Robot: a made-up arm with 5 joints. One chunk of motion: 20 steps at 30 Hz.
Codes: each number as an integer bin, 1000 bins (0 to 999) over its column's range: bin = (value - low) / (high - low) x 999, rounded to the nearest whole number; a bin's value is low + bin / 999 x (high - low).
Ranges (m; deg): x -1.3..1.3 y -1.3..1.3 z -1.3..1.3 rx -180..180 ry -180..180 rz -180..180
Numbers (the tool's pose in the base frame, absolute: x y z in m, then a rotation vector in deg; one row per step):
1: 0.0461 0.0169 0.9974 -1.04 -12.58 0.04
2: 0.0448 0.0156 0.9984 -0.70 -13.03 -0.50
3: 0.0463 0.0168 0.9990 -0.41 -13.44 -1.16
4: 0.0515 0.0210 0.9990 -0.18 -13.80 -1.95
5: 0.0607 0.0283 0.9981 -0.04 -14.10 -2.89
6: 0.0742 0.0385 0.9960 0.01 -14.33 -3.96
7: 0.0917 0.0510 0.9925 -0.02 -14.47 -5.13
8: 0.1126 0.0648 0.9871 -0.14 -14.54 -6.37
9: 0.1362 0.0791 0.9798 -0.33 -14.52 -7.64
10: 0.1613 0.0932 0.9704 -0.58 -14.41 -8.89
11: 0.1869 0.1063 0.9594 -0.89 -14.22 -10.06
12: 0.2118 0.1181 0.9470 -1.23 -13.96 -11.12
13: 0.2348 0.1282 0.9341 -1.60 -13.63 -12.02
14: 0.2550 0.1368 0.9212 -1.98 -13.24 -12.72
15: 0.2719 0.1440 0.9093 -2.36 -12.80 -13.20
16: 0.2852 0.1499 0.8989 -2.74 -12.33 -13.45
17: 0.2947 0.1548 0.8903 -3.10 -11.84 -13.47
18: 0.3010 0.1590 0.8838 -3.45 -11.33 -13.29
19: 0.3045 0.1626 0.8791 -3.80 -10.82 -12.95
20: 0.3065 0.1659 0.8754 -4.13 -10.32 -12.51
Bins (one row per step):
1: 517 506 883 497 465 500
2: 517 505 883 498 463 498
3: 517 506 883 498 462 496
4: 519 508 883 499 461 494
5: 523 510 883 499 460 491
6: 528 514 882 500 460 489
7: 535 519 881 499 459 485
8: 543 524 879 499 459 482
9: 552 530 876 499 459 478
10: 561 535 872 498 460 475
11: 571 540 868 497 460 472
12: 581 545 863 496 461 469
13: 590 549 858 495 462 466
14: 597 552 853 494 463 464
15: 604 555 849 493 464 463
16: 609 557 845 492 465 462
17: 613 559 842 491 467 462
18: 615 561 839 490 468 463
19: 616 562 837 489 469 464
20: 617 563 836 488 471 465

